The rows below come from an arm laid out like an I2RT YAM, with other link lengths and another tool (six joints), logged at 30 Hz.
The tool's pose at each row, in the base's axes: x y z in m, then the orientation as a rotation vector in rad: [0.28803, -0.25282, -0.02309, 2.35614, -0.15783, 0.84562]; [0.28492, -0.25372, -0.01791, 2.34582, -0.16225, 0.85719]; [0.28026, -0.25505, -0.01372, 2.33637, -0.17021, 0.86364]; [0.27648, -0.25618, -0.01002, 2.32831, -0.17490, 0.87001]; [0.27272, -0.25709, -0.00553, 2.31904, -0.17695, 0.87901]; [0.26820, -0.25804, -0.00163, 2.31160, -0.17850, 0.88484]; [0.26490, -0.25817, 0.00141, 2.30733, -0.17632, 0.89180]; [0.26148, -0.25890, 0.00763, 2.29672, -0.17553, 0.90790]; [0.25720, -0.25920, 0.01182, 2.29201, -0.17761, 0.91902]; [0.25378, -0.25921, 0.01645, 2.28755, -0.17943, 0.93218]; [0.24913, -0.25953, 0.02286, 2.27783, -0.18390, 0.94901]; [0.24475, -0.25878, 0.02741, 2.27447, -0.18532, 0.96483]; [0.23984, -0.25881, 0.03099, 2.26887, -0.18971, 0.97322]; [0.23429, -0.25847, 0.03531, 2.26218, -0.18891, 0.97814]
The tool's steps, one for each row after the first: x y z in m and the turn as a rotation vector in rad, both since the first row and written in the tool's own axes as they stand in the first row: [0.00062, 0.00435, -0.00424, -0.00691, 0.00956, 0.00479]; [-0.00062, 0.00901, -0.00846, -0.01517, 0.01466, 0.01058]; [-0.00145, 0.01299, -0.01203, -0.02152, 0.02010, 0.01437]; [-0.00176, 0.01719, -0.01620, -0.02765, 0.02827, 0.01697]; [-0.00303, 0.02135, -0.02039, -0.03294, 0.03395, 0.01856]; [-0.00379, 0.02404, -0.02391, -0.03428, 0.04034, 0.01851]; [-0.00276, 0.02889, -0.02904, -0.03880, 0.05433, 0.02127]; [-0.00361, 0.03261, -0.03367, -0.04001, 0.06258, 0.02552]; [-0.00348, 0.03606, -0.03827, -0.04025, 0.07216, 0.03032]; [-0.00327, 0.04106, -0.04442, -0.04450, 0.08510, 0.03727]; [-0.00387, 0.04416, -0.04994, -0.04268, 0.09617, 0.04292]; [-0.00556, 0.04754, -0.05470, -0.04580, 0.10233, 0.04780]; [-0.00727, 0.05120, -0.06046, -0.05003, 0.10782, 0.04770]
